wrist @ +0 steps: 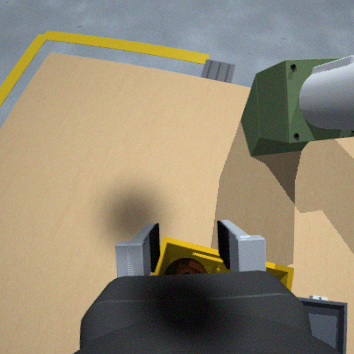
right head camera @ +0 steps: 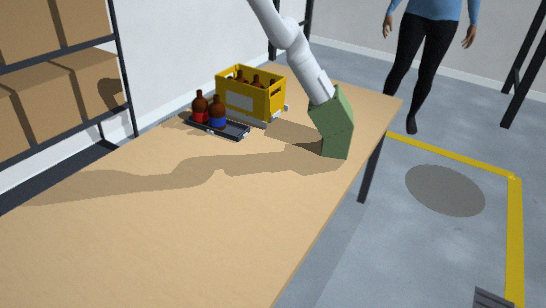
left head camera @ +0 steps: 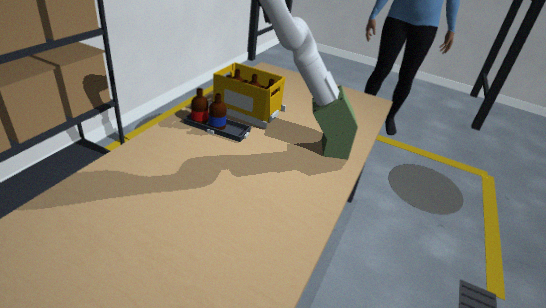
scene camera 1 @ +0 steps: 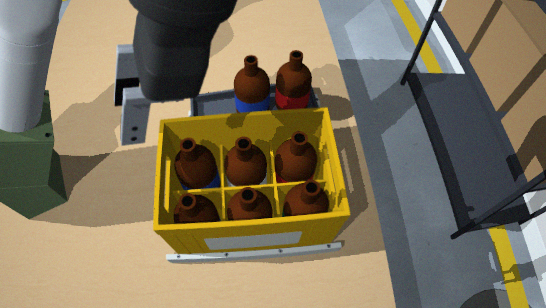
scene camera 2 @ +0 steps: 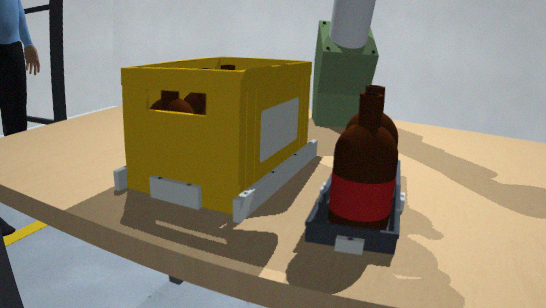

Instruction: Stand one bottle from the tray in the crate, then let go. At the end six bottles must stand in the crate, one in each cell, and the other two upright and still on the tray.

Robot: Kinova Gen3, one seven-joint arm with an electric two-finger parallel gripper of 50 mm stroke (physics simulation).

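Frame: origin at the arm's base, x left, y back, z up, level; millimetres.
Seen in the pictures: gripper, fingertip midpoint: (wrist: 188, 237) (scene camera 1: 128, 121); arm's base at its link origin: (wrist: 324, 99) (right head camera: 323, 97) (left head camera: 327, 98) (scene camera 1: 15, 112) (scene camera 2: 348, 36).
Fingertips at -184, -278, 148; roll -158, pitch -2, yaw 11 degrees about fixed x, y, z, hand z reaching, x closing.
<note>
Pixels of each thing's top centre, then the offset from my fingertips to it, as dx, dy, dz.
- yellow crate at its top centre: (scene camera 1: 246, 163) (scene camera 2: 227, 61) (left head camera: 250, 75) (right head camera: 250, 75) +45, -109, -200
- red-labelled bottle at its top centre: (scene camera 2: 371, 94) (scene camera 1: 296, 54) (left head camera: 199, 89) (right head camera: 199, 90) +268, -237, -215
- blue-labelled bottle at its top centre: (scene camera 2: 375, 86) (scene camera 1: 250, 59) (left head camera: 218, 94) (right head camera: 216, 95) +269, -150, -215
- dark tray at its top centre: (scene camera 2: 364, 183) (scene camera 1: 253, 104) (left head camera: 217, 122) (right head camera: 217, 122) +267, -152, -349
The yellow crate (left head camera: 240, 101) (right head camera: 240, 100) (scene camera 1: 252, 239) (scene camera 2: 175, 145) (wrist: 282, 270) stands upright. In scene camera 1 each cell holds one brown bottle, such as the blue-labelled one (scene camera 1: 195, 167) at back left and one (scene camera 1: 248, 207) in the front middle. A red-labelled bottle (left head camera: 199, 115) (right head camera: 200, 116) (scene camera 1: 293, 95) (scene camera 2: 362, 197) and a blue-labelled bottle (left head camera: 217, 120) (right head camera: 217, 121) (scene camera 1: 252, 100) stand upright, side by side, on the dark tray (left head camera: 235, 132) (right head camera: 234, 132) (scene camera 1: 212, 104) (scene camera 2: 320, 233) (wrist: 327, 325). My gripper (scene camera 1: 131, 95) (wrist: 188, 237) is open and empty, high above the crate and tray area, apart from every bottle.
The green robot base (left head camera: 337, 130) (right head camera: 334, 130) (scene camera 1: 27, 175) (scene camera 2: 345, 85) (wrist: 272, 110) stands on the table beside the crate. Light strips (scene camera 1: 255, 252) (scene camera 2: 175, 192) line the crate's foot. Shelves with cartons (left head camera: 30, 107) stand beside the table. A person (left head camera: 407, 50) stands beyond it.
</note>
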